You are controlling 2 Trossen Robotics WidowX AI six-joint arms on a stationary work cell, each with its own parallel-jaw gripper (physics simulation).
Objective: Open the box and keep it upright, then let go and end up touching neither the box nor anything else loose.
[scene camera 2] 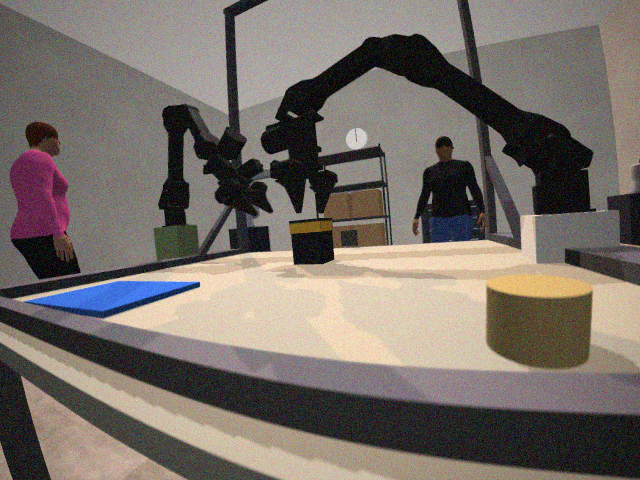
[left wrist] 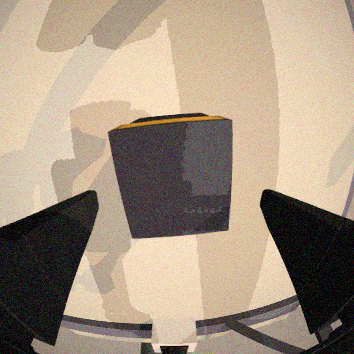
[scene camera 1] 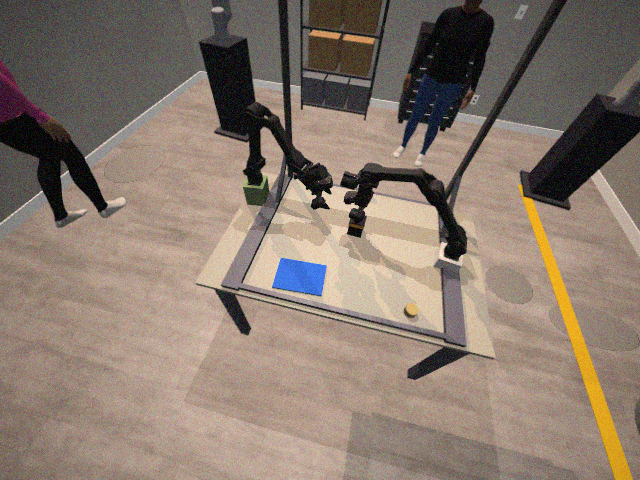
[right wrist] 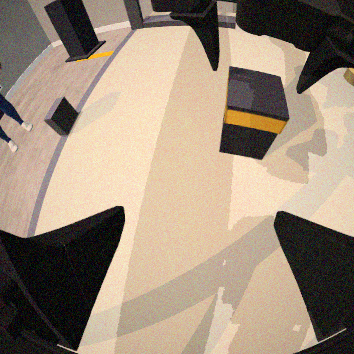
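Pixels of known places: left gripper, fingertip midpoint: (scene camera 2: 310,213) (left wrist: 181,198) (right wrist: 257,78); right gripper, fingertip midpoint: (scene camera 2: 264,213) (scene camera 1: 330,201) (right wrist: 203,217); left arm's base, origin of the base link: (scene camera 2: 562,213) (left wrist: 173,348) (scene camera 1: 451,253); right arm's base, origin of the base link: (scene camera 1: 255,181).
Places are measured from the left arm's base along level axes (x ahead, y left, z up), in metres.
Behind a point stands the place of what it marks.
A black box (scene camera 1: 355,226) (scene camera 2: 312,250) (left wrist: 175,175) (right wrist: 250,137) with a yellow-orange band below its dark top stands upright on the table, its top closed. My left gripper (scene camera 2: 310,210) @(x 0.446, y 0.000, z 0.040 m) (left wrist: 181,198) @(x 0.446, y 0.000, z 0.040 m) is open and points down just above the box; in the left wrist view the box top shows between and beyond its fingertips, and nothing is held. My right gripper (scene camera 2: 263,210) @(x 0.599, y -0.021, z 0.055 m) (right wrist: 203,217) @(x 0.599, y -0.021, z 0.055 m) is open and empty. It hangs in the air to the left of the box in both scene views, tilted down, apart from the box.
A blue flat panel (scene camera 1: 299,276) @(x 0.590, y 0.350, z -0.060 m) (scene camera 2: 116,297) @(x 0.532, y 0.359, z -0.059 m) lies at the table's front left. A yellow cylinder (scene camera 1: 411,310) @(x 0.114, y 0.323, z -0.032 m) (scene camera 2: 538,322) @(x 0.116, y 0.340, z -0.045 m) stands at the front right. A small dark block (right wrist: 62,116) @(x 0.497, y -0.289, z -0.031 m) shows by the table edge in the right wrist view. Frame posts rise behind the table.
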